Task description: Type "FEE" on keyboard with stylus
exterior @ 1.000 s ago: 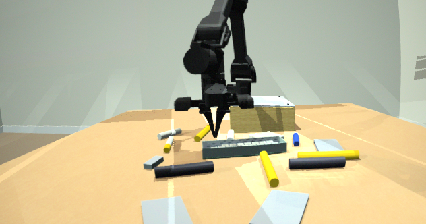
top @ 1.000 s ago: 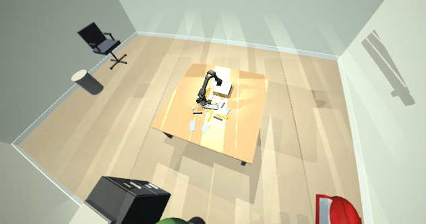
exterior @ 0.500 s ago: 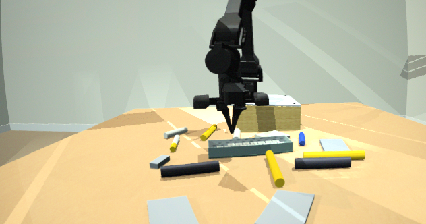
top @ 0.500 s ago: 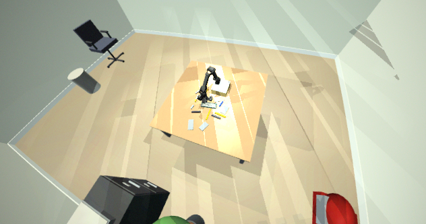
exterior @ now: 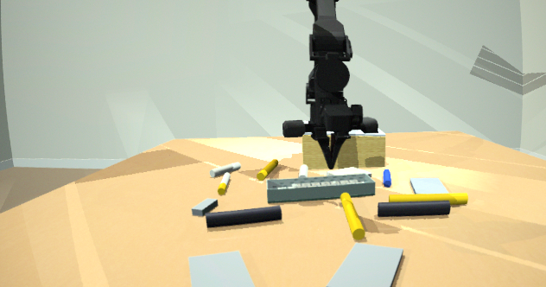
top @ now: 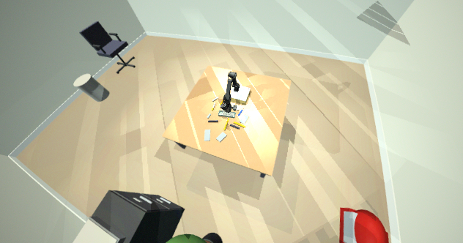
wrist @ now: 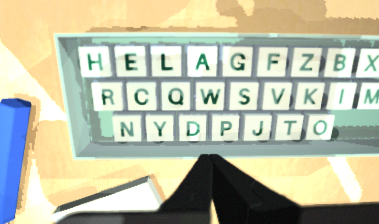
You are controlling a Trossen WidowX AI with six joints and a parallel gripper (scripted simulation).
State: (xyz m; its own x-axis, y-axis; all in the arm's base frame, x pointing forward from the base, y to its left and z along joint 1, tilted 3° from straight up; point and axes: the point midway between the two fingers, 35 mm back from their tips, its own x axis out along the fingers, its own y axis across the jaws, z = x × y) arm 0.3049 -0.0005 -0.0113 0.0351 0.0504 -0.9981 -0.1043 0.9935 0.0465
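My gripper tip is now 140 mm to the right of the blue stylus, 60 mm past it and 30 mm above it. Round my gripper tip: white pad: 90 mm behind, 50 mm to the left, 40 mm below; then F key: 50 mm ahead, 30 mm to the right, 30 mm below; then E key: 50 mm to the left, 40 mm ahead, 30 mm below.
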